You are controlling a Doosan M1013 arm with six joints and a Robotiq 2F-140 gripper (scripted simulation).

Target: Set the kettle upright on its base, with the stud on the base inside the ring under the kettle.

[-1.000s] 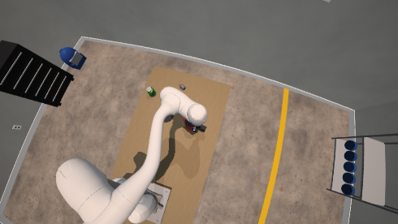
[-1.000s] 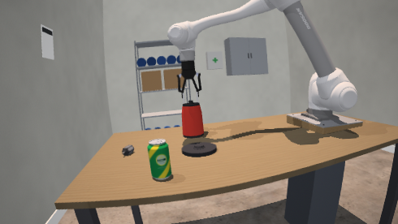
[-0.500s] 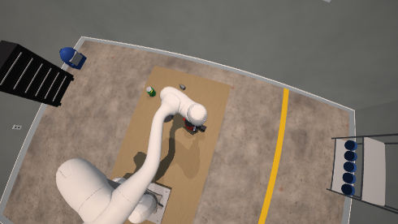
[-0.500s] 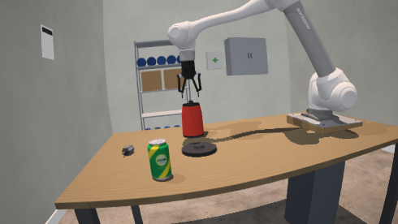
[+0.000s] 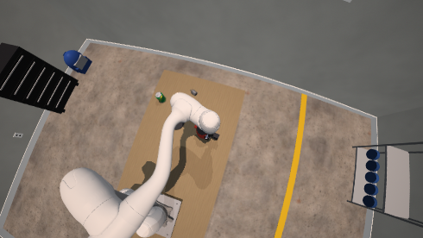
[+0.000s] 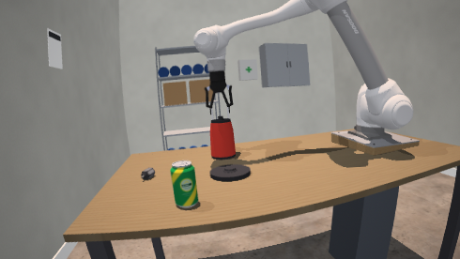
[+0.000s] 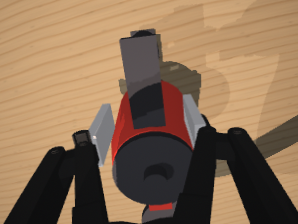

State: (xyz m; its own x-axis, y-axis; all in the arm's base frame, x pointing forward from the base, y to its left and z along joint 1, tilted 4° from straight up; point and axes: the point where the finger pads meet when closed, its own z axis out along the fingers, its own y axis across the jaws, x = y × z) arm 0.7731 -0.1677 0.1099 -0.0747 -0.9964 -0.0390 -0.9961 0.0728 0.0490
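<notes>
The red kettle is 10 cm below my hand and 3 cm to the left of it. Also, from my hand: yellow can 55 cm to the left, 16 cm ahead, 13 cm below; then small dark object 33 cm ahead, 30 cm to the left, 18 cm below; then round black base 33 cm to the left, 18 cm below, 1 cm ahead.
</notes>
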